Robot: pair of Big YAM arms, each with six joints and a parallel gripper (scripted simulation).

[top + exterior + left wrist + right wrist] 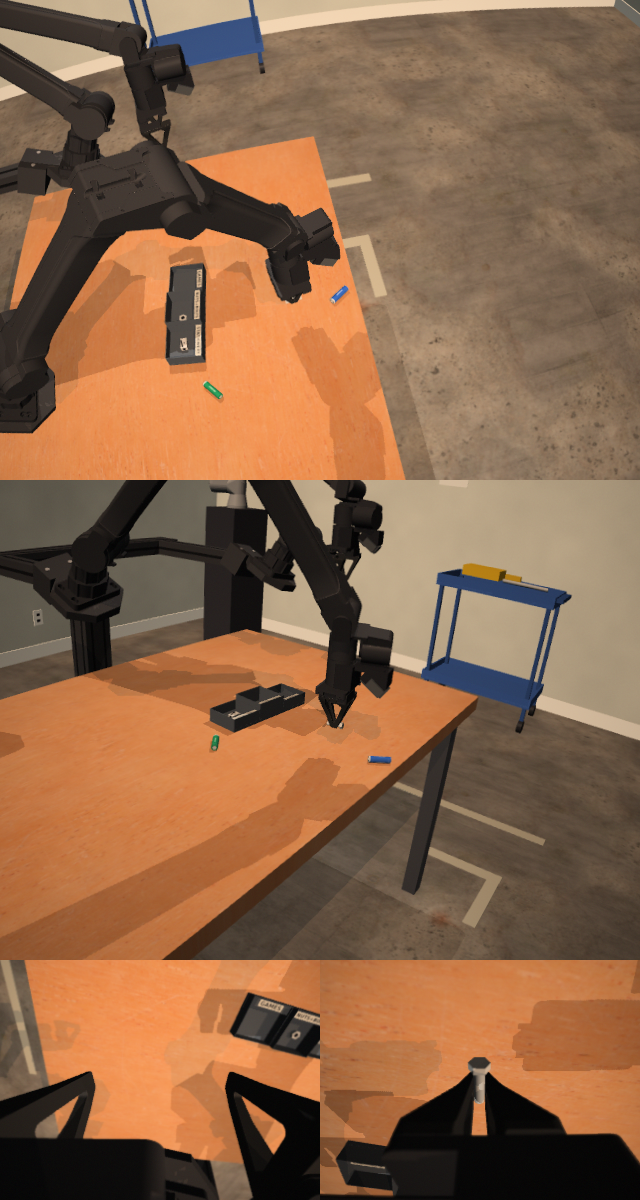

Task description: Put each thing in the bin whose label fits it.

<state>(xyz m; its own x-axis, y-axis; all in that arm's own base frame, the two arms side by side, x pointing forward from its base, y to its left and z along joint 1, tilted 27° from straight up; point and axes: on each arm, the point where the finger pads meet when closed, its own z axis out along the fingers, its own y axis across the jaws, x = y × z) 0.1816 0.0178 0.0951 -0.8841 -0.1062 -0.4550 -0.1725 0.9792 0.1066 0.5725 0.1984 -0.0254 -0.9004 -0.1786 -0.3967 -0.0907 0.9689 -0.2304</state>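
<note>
The bolt is 10 mm ahead of my right hand. Round my right hand: pencil sharpener (250 mm behind, 70 mm to the right, 50 mm below); green battery (180 mm to the right, 180 mm behind, 60 mm below); blue battery (100 mm ahead, 60 mm below, 40 mm to the left).
</note>
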